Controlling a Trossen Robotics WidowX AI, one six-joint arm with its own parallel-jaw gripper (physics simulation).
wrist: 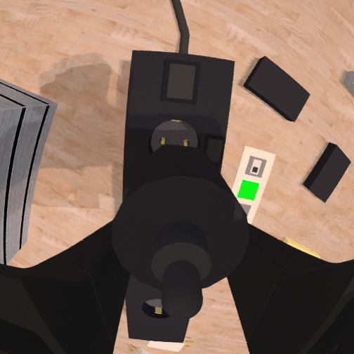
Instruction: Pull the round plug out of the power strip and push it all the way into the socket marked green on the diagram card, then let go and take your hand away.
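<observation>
My gripper (176, 220) is shut on the round black plug (170, 207), whose cord end points toward the camera. The plug is over the black power strip (142, 75), with its far end overlapping the lower edge of a round socket (175, 131). Two brass contacts and a brass clip of that socket show. The plug's pins are hidden, so I cannot tell whether they touch the strip. Another socket (155, 307) shows partly below the plug. The diagram card (269, 160) lies right of the strip, its green square (248, 190) just below the top symbol; its lower end is hidden.
A grey ridged block (37, 165) stands at the left. Two black blocks (277, 90) (327, 172) lie at the right, and a yellow pad (301, 247) shows partly behind the right finger. The strip's cable (184, 40) runs off the top. A white plug (166, 345) lies at the bottom edge.
</observation>
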